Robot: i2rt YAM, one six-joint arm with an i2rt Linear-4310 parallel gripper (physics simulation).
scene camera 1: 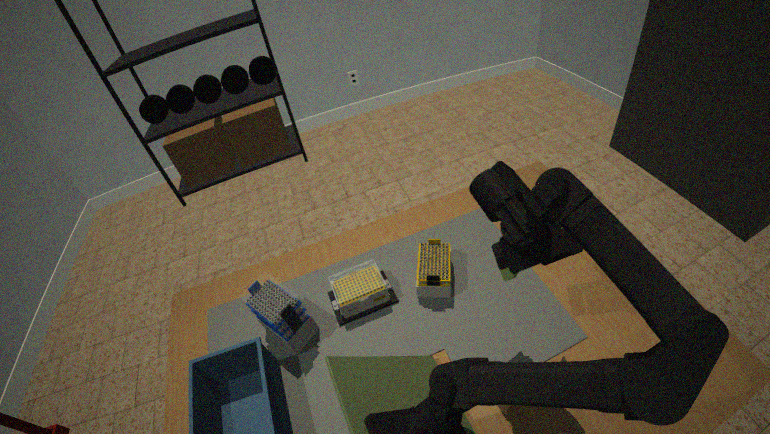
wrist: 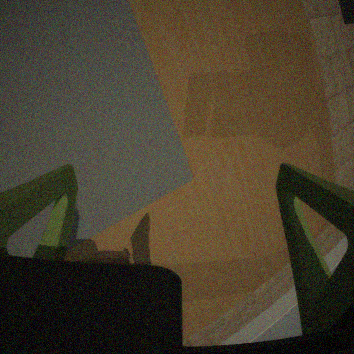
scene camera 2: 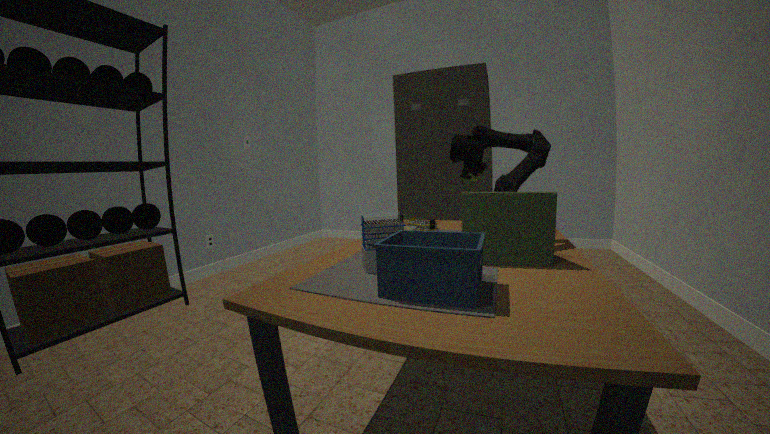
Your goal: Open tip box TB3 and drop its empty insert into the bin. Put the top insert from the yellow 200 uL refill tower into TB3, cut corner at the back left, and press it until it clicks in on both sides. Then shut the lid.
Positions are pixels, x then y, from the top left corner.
Scene:
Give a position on a grey mat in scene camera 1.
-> At 520,320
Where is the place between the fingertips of the gripper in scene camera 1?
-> At 542,257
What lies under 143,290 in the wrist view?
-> The gripper.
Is the gripper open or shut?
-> Open.

